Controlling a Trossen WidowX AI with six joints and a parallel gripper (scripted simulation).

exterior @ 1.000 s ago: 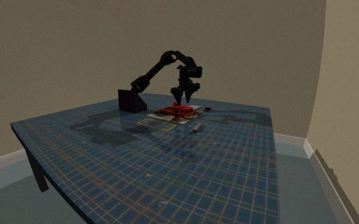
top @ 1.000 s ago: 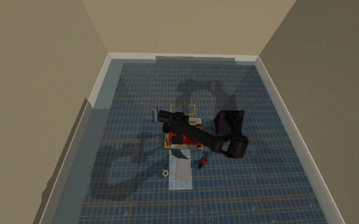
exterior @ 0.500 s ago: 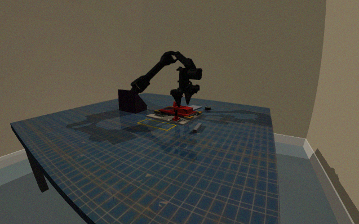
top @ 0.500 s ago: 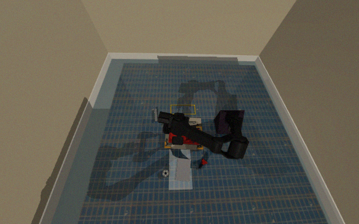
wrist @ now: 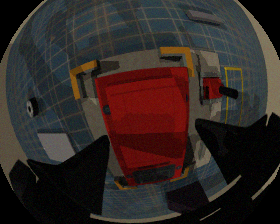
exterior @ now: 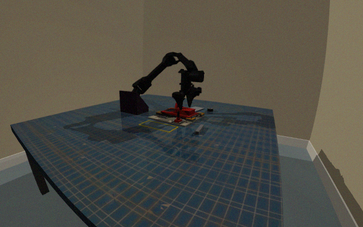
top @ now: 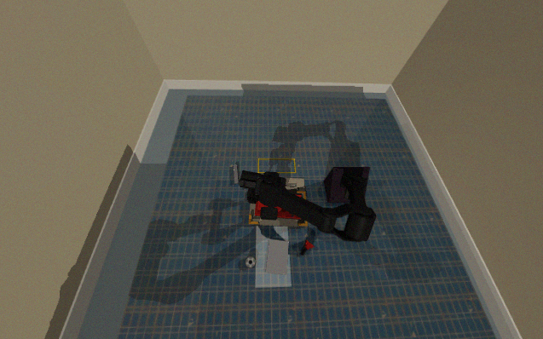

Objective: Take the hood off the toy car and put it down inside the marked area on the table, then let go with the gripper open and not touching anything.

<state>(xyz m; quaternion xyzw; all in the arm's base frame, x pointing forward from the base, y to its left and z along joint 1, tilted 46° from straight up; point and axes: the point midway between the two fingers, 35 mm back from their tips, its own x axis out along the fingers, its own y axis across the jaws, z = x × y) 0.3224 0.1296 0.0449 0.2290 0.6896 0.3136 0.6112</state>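
Now: gripper tip 1 cm above the hood. From my gripper tip the other things lie so: grey bar 18 cm ahead, 13 cm to the right, 4 cm below.
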